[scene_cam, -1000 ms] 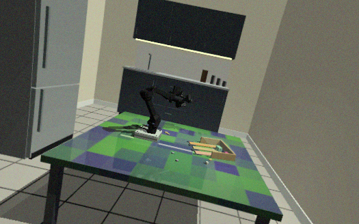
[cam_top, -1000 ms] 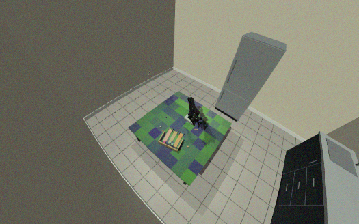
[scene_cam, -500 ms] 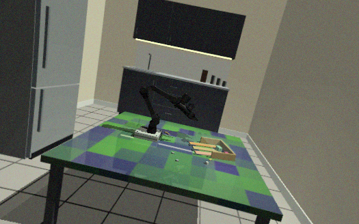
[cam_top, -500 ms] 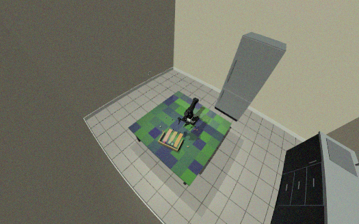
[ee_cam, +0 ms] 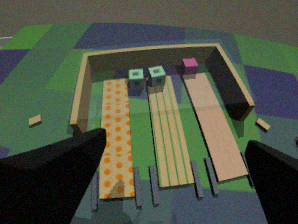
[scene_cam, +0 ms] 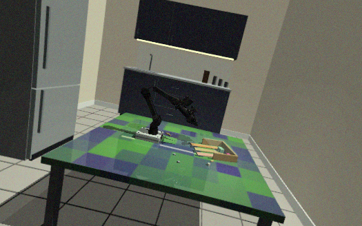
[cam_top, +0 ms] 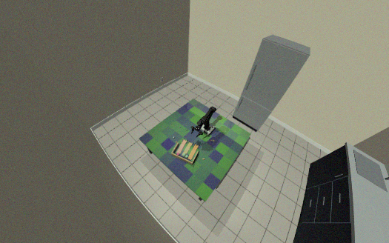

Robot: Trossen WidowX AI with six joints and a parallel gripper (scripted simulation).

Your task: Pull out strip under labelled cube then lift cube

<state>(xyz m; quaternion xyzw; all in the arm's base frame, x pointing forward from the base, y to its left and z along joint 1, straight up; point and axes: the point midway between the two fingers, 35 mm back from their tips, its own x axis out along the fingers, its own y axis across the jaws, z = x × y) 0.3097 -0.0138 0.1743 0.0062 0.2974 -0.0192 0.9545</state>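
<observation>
The orange-dotted strip is 12 cm ahead of my gripper tip, 9 cm to the left of it and 20 cm below it.
</observation>
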